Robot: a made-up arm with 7 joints. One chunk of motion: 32 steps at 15 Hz.
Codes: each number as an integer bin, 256 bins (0 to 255) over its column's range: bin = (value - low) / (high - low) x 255, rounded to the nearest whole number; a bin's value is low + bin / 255 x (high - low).
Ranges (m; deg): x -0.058..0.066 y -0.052..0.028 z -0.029..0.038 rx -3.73..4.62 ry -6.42..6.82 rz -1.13..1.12
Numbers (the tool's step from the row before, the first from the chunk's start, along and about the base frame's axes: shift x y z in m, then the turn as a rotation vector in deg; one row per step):
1: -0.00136 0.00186 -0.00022 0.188 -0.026 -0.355
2: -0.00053 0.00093 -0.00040 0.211 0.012 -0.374
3: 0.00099 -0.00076 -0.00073 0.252 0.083 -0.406
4: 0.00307 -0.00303 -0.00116 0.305 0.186 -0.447
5: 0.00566 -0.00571 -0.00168 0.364 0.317 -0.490
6: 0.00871 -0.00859 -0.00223 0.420 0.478 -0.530
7: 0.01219 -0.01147 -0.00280 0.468 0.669 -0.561
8: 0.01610 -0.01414 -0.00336 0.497 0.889 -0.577
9: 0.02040 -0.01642 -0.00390 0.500 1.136 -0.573
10: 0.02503 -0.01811 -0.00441 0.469 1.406 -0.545
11: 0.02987 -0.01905 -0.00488 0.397 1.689 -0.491
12: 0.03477 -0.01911 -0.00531 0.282 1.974 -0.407
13: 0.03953 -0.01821 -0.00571 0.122 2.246 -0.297
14: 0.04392 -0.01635 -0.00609 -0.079 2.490 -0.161
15: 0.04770 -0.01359 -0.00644 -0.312 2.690 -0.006
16: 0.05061 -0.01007 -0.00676 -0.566 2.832 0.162
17: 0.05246 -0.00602 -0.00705 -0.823 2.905 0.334
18: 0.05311 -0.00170 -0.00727 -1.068 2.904 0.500
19: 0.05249 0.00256 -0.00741 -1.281 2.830 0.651
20: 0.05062 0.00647 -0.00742 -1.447 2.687 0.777
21: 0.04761 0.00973 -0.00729 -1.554 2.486 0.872
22: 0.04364 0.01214 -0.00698 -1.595 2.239 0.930
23: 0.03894 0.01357 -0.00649 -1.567 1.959 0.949
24: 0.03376 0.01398 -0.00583 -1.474 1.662 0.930
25: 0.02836 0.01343 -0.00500 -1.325 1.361 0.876
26: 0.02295 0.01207 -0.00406 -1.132 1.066 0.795
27: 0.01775 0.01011 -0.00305 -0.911 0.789 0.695
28: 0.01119 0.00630 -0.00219 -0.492 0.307 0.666
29: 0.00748 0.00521 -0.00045 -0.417 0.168 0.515
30: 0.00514 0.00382 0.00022 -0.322 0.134 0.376
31: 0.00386 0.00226 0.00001 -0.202 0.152 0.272
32: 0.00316 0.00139 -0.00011 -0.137 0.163 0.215
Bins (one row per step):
1: 116 172 110 120 123 88
2: 118 169 109 120 124 86
3: 121 163 108 122 125 82
4: 126 156 106 123 127 77
5: 131 148 104 125 130 73
6: 137 138 102 127 133 68
7: 144 129 100 128 137 64
8: 152 121 98 129 141 63
9: 161 113 96 129 146 63
10: 171 108 94 128 151 66
11: 181 105 92 126 156 72
12: 191 105 90 123 162 82
13: 201 108 89 118 167 94
14: 210 114 87 111 172 110
15: 217 122 86 104 175 127
16: 223 134 85 97 178 146
17: 227 147 84 89 180 166
18: 228 160 83 81 180 185
19: 227 174 82 75 178 202
20: 223 186 82 70 175 216
21: 217 197 83 66 172 227
22: 209 204 84 65 167 233
23: 199 209 86 66 161 236
24: 189 210 88 69 156 233
25: 178 209 91 73 150 227
26: 166 204 95 79 144 218
27: 156 198 99 86 139 207
28: 142 186 102 99 130 204
29: 135 182 109 101 127 186
30: 130 178 111 104 126 171
31: 127 173 110 108 127 159
32: 126 170 110 110 127 152

